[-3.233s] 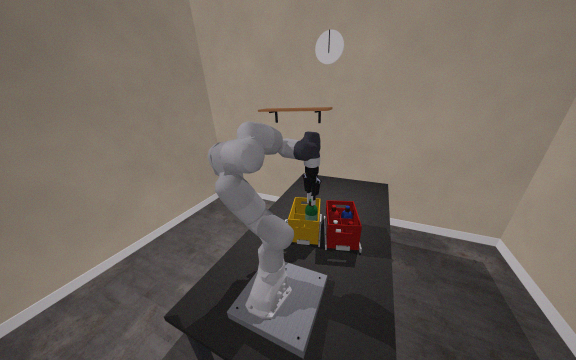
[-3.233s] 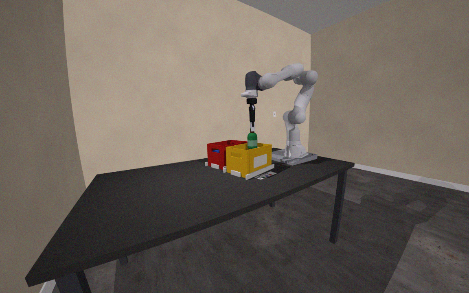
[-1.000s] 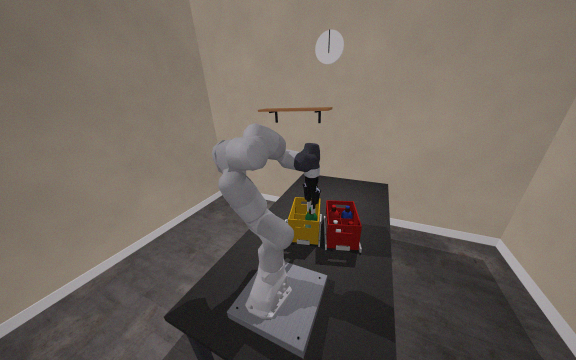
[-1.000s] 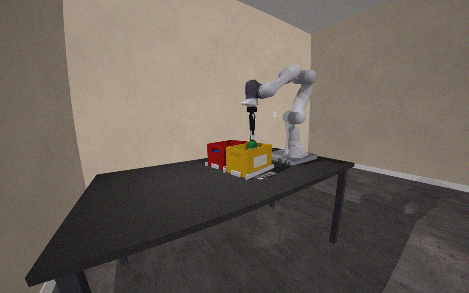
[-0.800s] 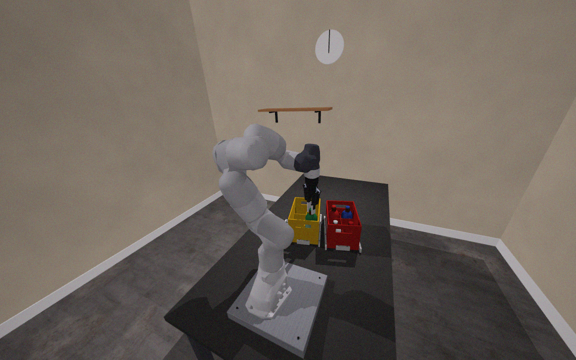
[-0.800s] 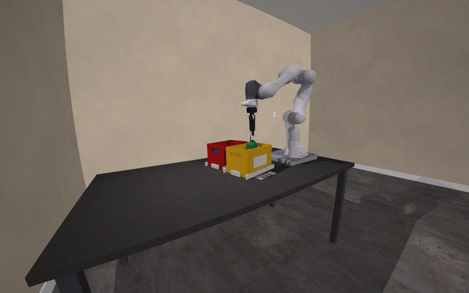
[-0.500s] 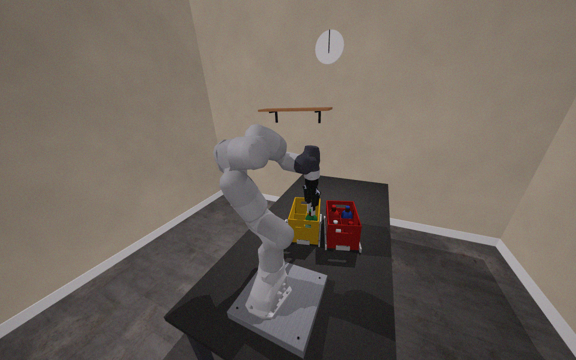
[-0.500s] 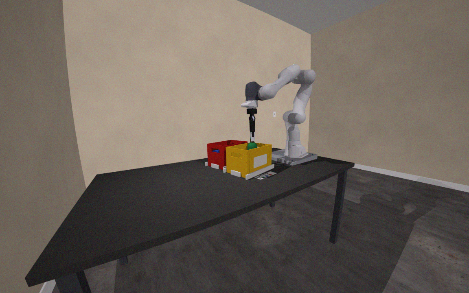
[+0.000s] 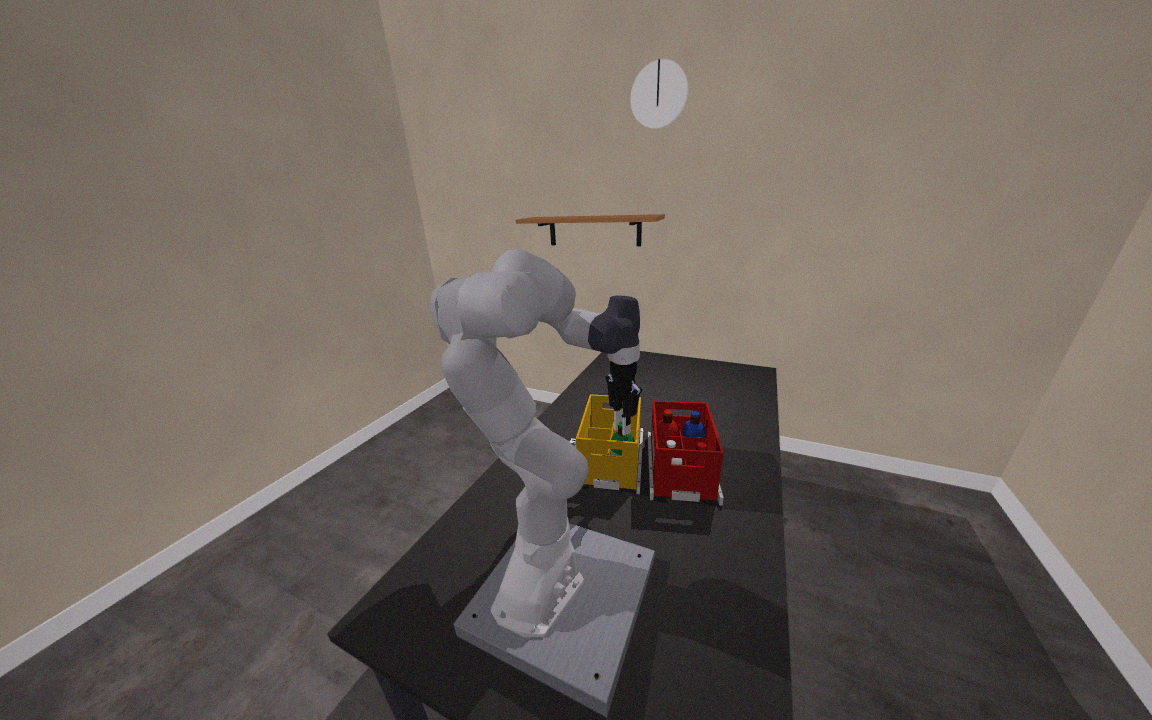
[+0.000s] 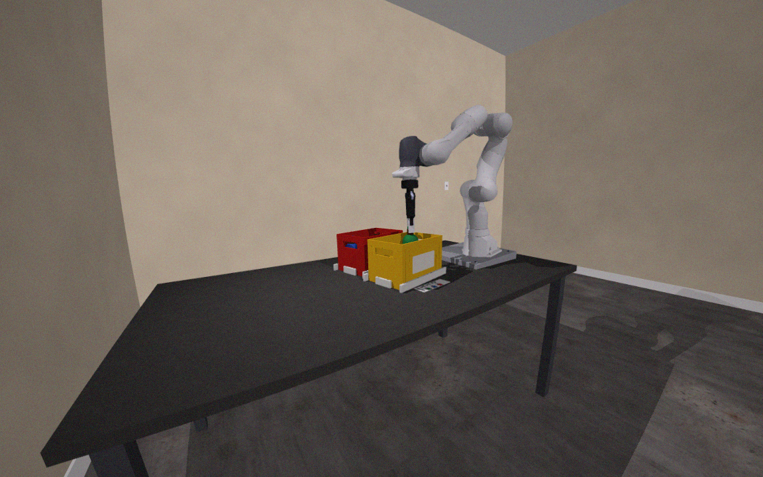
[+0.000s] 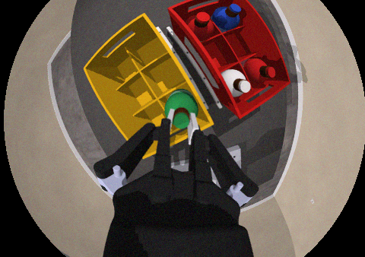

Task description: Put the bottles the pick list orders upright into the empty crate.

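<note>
My hand is 80 mm above the green-labelled bottle. Round my hand: white-capped bottle: 20 mm ahead, 150 mm to the right, 130 mm below; red crate: 110 mm ahead, 170 mm to the right, 130 mm below; yellow crate: 80 mm ahead, 60 mm to the left, 130 mm below.
</note>
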